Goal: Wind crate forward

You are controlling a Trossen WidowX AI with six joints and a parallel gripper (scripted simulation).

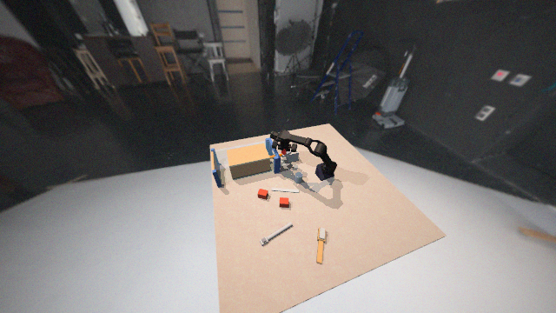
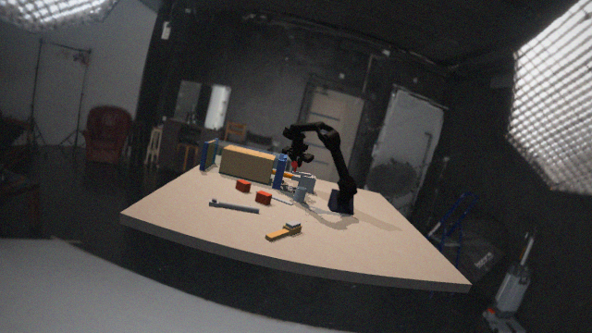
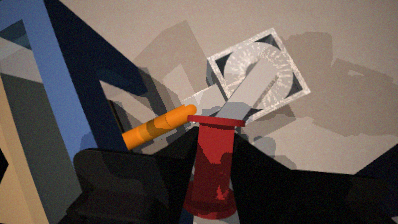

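The winch handle lies 30 mm behind my gripper tip and 30 mm below it. The rest, counted from my gripper tip: grey winch: 100 mm behind, 20 mm to the right, 100 mm below; then red knob: 10 mm ahead, 10 mm to the left; then blue steel frame: 70 mm ahead, 50 mm to the right, 30 mm below.
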